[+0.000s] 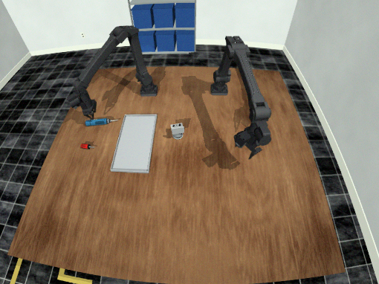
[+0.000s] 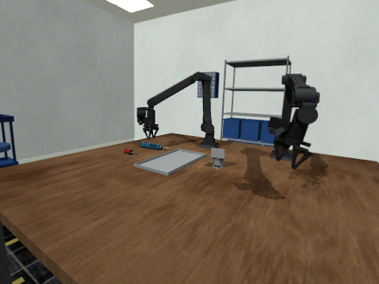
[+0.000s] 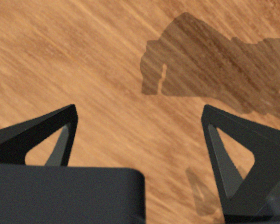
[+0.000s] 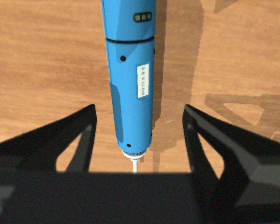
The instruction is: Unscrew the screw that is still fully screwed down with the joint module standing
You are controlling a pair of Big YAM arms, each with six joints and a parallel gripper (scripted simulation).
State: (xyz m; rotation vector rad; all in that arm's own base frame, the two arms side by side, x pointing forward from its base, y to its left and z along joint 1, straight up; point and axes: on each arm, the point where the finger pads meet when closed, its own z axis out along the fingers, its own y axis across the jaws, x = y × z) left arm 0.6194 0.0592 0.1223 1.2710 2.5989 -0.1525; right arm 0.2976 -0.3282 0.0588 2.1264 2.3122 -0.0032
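Now: left hand 320 mm to the left of the screw, 240 mm past it and 70 mm above it. From my left hand the other things lie so: flat grey tray: 590 mm to the right, 170 mm behind, 140 mm below; grey bracket: 340 mm to the right, 220 mm behind, 70 mm below; small red-handled tool: 900 mm to the right, 130 mm below, 130 mm behind.
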